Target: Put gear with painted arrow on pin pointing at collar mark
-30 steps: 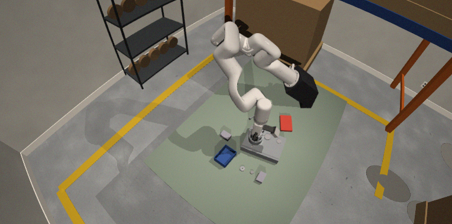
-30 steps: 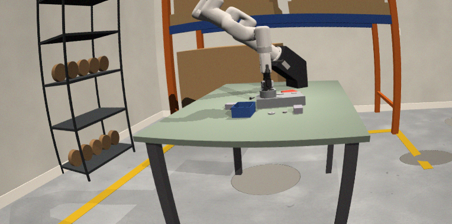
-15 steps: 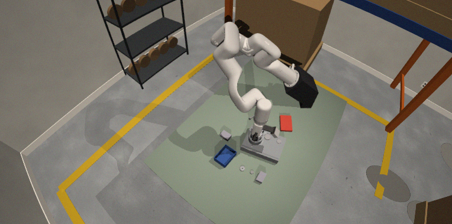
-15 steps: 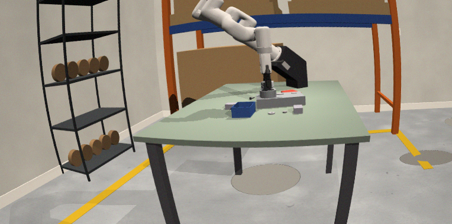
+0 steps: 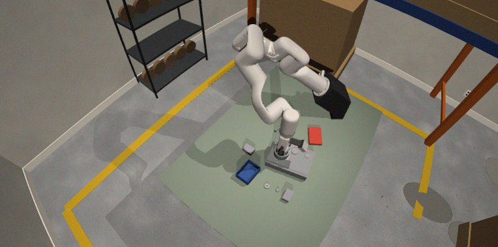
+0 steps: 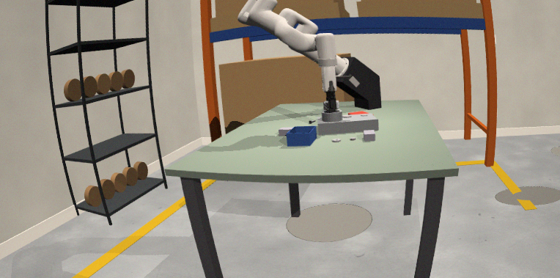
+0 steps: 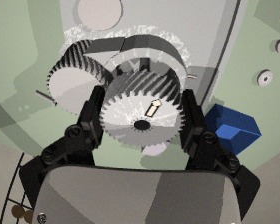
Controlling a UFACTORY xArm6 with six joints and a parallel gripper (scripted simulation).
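The grey toothed gear lies right at my hand. Also, from my hand: red block: 20 cm behind, 16 cm to the left, 9 cm below; blue tray: 16 cm ahead, 13 cm to the right, 9 cm below; disc: 20 cm ahead, 4 cm to the left, 10 cm below.
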